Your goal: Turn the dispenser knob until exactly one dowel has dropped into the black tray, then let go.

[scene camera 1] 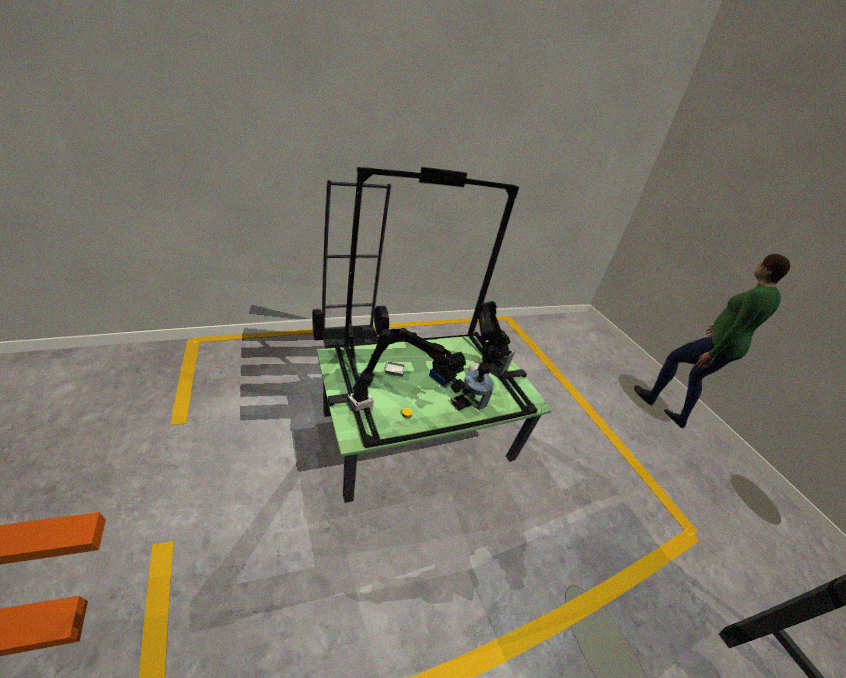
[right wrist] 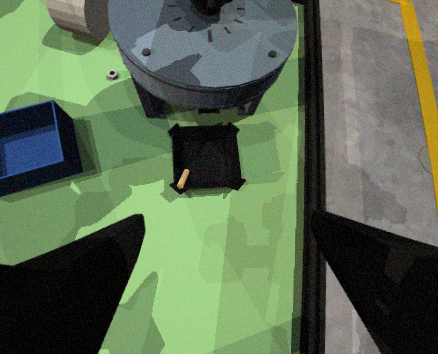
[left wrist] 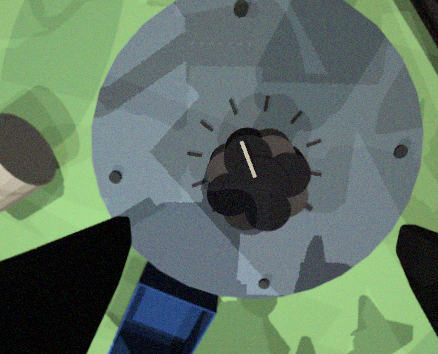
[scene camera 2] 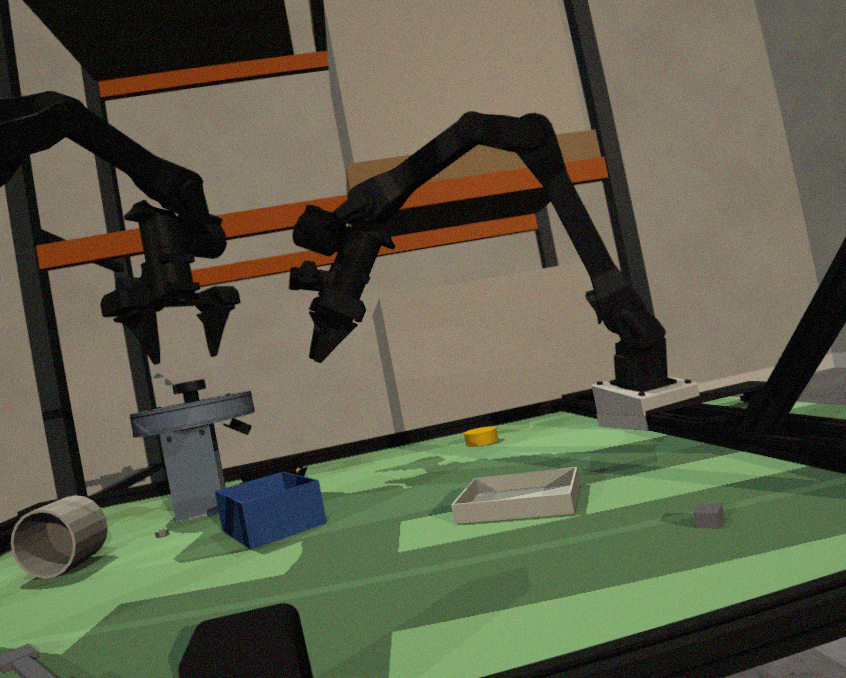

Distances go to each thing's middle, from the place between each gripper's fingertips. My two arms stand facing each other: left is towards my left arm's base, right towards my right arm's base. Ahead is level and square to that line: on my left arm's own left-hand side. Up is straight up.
Scene:
My left hand is 60 mm above the dark lobed knob (left wrist: 257, 179). From my left hand the other things lie so: blue bin (scene camera 2: 255, 513): 210 mm behind, 180 mm below, 90 mm to the right; then grey tray (scene camera 2: 551, 492): 350 mm behind, 320 mm to the right, 200 mm below.
I see my right gripper 180 mm to the right of the dark lobed knob, 20 mm above it and 10 mm past it. Round my right hand: blue bin (230 mm behind, 150 mm below, 90 mm to the left); then grey tray (370 mm behind, 160 mm below, 140 mm to the right).

